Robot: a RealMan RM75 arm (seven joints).
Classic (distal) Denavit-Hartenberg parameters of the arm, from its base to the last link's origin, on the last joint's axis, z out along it. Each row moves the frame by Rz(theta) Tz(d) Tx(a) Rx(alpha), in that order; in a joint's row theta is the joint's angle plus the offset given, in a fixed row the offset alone. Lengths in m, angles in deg.
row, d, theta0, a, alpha
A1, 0.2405, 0, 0, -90
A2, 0, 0, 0, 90
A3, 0.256, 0, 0, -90
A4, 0, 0, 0, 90
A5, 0.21, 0, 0, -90
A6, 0, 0, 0, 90
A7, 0.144, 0, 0, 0
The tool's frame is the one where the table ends.
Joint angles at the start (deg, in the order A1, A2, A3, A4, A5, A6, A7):
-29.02, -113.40, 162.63, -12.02, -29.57, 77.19, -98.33
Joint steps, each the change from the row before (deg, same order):
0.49, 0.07, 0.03, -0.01, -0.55, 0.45, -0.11
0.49, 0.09, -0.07, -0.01, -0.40, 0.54, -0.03
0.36, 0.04, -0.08, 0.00, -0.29, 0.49, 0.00
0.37, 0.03, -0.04, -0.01, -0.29, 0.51, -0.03
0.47, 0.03, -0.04, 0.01, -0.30, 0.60, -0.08
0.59, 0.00, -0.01, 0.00, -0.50, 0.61, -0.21
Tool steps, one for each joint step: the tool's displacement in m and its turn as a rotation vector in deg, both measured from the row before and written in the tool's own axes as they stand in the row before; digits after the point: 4 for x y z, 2 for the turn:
-0.0007, -0.0008, -0.0030, -0.13, 0.54, -0.51
-0.0007, -0.0007, -0.0032, -0.19, 0.48, -0.42
-0.0007, -0.0002, -0.0022, -0.25, 0.36, -0.31
-0.0008, -0.0002, -0.0022, -0.26, 0.32, -0.33
-0.0013, -0.0003, -0.0028, -0.30, 0.33, -0.45
-0.0016, -0.0005, -0.0033, -0.26, 0.52, -0.70

